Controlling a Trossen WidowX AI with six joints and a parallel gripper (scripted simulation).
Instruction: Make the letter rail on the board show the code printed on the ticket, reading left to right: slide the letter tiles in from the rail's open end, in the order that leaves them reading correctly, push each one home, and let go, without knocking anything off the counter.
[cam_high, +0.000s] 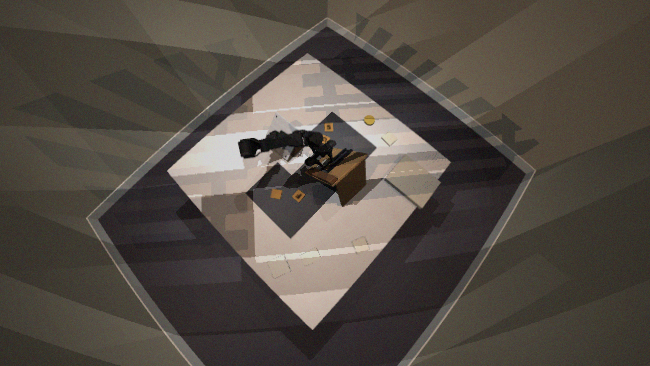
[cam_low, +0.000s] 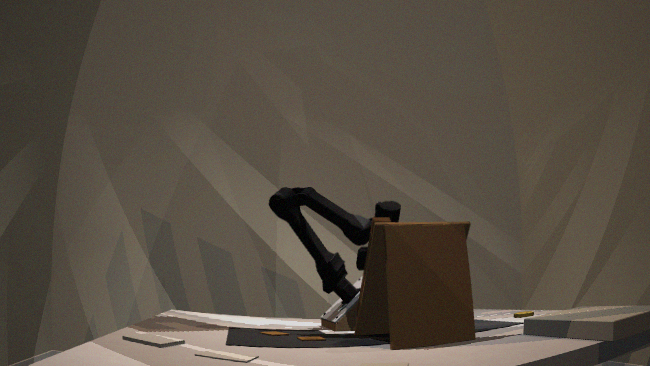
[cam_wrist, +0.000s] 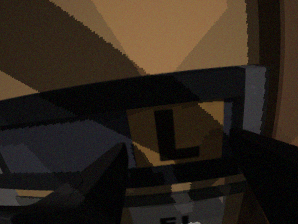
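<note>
My gripper tip is 10 mm short of the letter tile and 10 mm above it. From my gripper tip the other things lie so: yellow object 470 mm to the left, 150 mm below, 10 mm behind; then dark mat 160 mm below, 130 mm behind, 30 mm to the right; then white ticket 80 mm below, 50 mm behind, 10 mm to the left.
</note>
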